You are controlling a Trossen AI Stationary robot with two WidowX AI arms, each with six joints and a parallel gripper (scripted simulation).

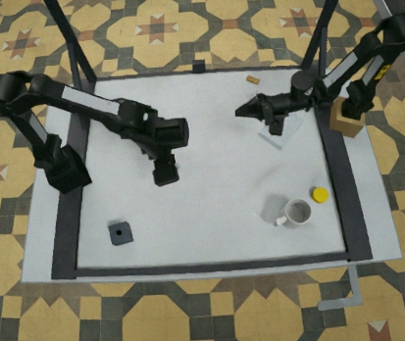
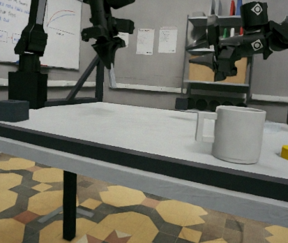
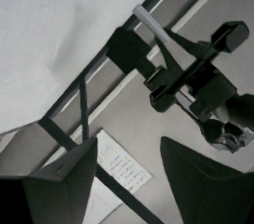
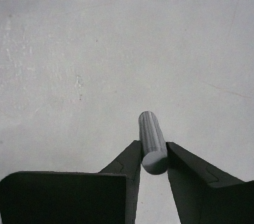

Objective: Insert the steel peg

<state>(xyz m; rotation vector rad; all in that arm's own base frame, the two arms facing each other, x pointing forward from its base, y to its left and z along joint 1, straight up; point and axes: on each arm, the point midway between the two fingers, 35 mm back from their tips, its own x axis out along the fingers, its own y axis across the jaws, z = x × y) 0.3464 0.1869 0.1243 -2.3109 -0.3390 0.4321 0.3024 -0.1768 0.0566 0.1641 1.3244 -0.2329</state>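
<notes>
My right gripper is now 1 cm to the right of the steel peg and 5 cm above it. From my right hand the other things lie so: dark block: 15 cm ahead, 19 cm to the right, 14 cm below; white mug: 21 cm ahead, 34 cm to the left, 14 cm below; plate: 10 cm behind, 40 cm to the left, 17 cm below.
</notes>
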